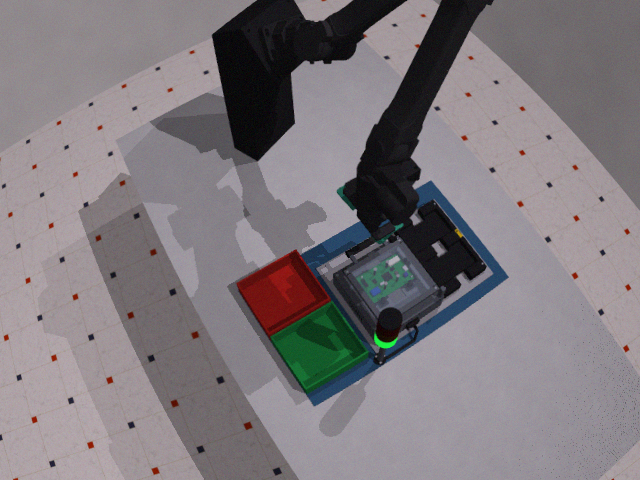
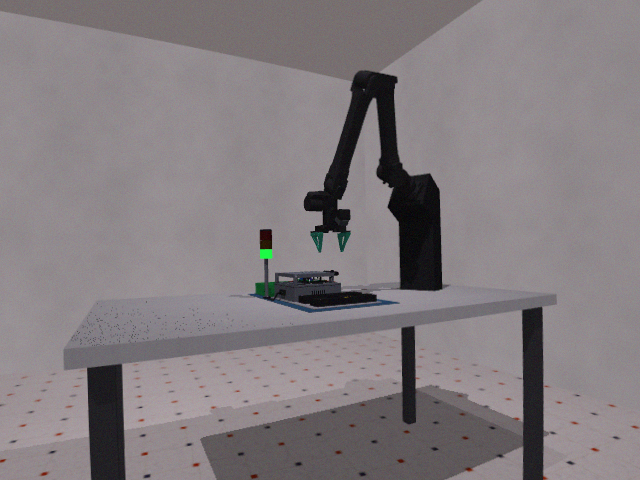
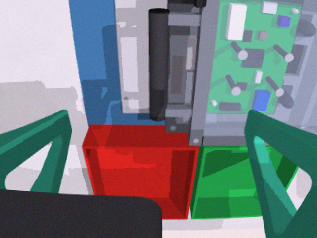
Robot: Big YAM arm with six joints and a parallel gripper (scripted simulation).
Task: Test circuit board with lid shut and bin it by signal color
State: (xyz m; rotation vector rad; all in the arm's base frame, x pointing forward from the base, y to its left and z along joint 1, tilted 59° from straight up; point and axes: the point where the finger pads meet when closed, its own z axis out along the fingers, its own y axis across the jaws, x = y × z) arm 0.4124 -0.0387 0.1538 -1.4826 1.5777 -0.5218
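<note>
My gripper is now 1 cm short of the latch hook, 6 cm to the right of it and 9 cm above it. The rest, counted from my hand: green circuit board (8 cm ahead, 1 cm to the left, 11 cm below); tester lid (9 cm ahead, 1 cm to the left, 9 cm below); tester plate (9 cm ahead, 2 cm to the left, 11 cm below).
</note>
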